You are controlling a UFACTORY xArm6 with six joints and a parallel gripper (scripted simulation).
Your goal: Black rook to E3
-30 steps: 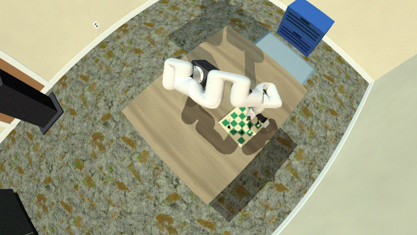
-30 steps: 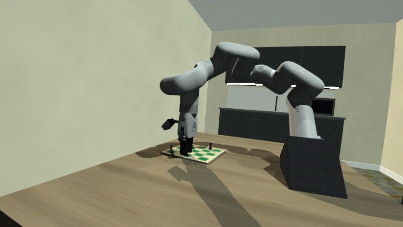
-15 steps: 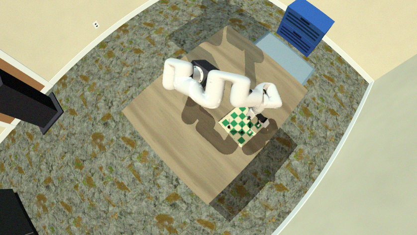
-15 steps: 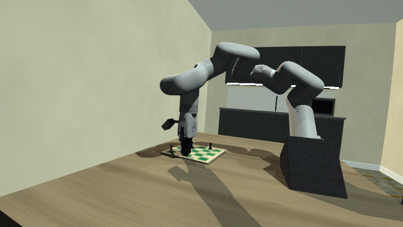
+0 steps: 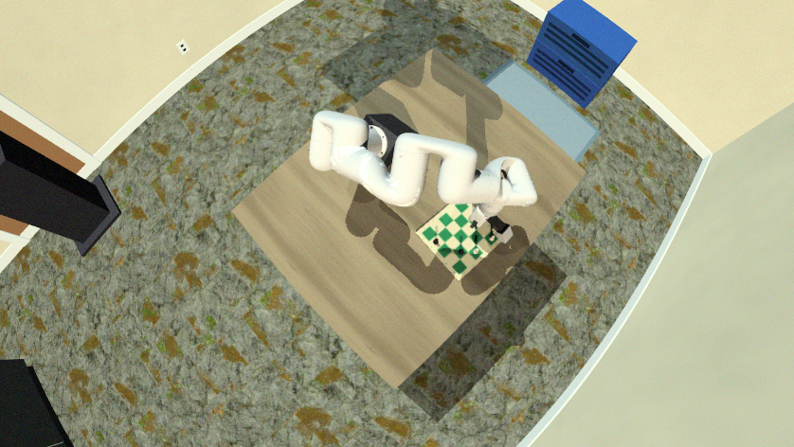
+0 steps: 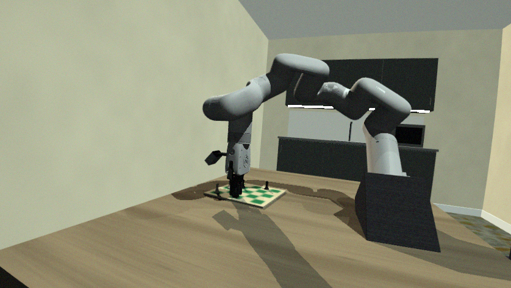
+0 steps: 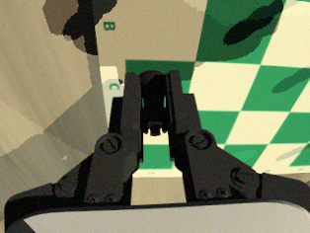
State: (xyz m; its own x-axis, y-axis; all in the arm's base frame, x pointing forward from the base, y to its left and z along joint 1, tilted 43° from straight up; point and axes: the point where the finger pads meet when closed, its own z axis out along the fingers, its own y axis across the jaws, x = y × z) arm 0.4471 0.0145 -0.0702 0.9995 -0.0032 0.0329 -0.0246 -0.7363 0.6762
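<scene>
My hand is 8 cm to the left of the cream chessboard, 3 cm above it and 1 cm past it. Round my hand: black rook 1 cm below.
</scene>
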